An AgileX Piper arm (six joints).
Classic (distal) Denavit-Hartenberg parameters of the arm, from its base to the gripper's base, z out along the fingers. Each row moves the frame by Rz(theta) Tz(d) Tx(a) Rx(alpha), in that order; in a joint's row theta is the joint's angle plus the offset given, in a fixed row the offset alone. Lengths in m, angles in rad.
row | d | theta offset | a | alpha
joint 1 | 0.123 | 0 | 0 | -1.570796
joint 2 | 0 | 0.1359 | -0.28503 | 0
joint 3 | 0 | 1.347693 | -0.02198 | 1.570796
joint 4 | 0.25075 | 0 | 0 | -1.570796
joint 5 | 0 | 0 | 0 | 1.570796
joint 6 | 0.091 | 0 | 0 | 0
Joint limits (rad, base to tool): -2.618..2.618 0..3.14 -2.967..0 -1.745..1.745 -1.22..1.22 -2.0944..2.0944
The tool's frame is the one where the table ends.
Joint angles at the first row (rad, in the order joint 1, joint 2, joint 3, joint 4, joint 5, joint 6):
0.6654 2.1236 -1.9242 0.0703 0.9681 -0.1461
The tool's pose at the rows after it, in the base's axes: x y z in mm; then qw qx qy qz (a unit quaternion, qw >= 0):
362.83, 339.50, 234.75, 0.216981, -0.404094, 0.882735, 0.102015
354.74, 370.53, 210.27, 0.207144, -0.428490, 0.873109, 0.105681
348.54, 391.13, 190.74, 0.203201, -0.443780, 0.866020, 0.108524
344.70, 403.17, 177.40, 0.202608, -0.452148, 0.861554, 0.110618
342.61, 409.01, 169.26, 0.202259, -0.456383, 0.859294, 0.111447
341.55, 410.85, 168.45, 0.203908, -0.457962, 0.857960, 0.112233
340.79, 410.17, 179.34, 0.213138, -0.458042, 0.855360, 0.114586
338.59, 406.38, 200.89, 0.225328, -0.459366, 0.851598, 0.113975
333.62, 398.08, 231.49, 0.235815, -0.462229, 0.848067, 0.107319
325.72, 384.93, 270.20, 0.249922, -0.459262, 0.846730, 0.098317
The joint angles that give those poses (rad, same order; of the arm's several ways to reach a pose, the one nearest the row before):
0.7414 2.2288 -2.0242 0.0716 0.9737 -0.1430
0.7967 2.3205 -2.0984 0.0718 0.9712 -0.1423
0.8327 2.3872 -2.1482 0.0718 0.9588 -0.1419
0.8535 2.4290 -2.1760 0.0717 0.9437 -0.1416
0.8637 2.4508 -2.1863 0.0716 0.9319 -0.1419
0.8676 2.4538 -2.1882 0.0711 0.9270 -0.1423
0.8682 2.4340 -2.1896 0.0683 0.9288 -0.1425
0.8682 2.3922 -2.1904 0.0570 0.9484 -0.1424
0.8682 2.3298 -2.1908 0.0345 0.9958 -0.1409
0.8682 2.2486 -2.1906 0.0021 1.0562 -0.1263

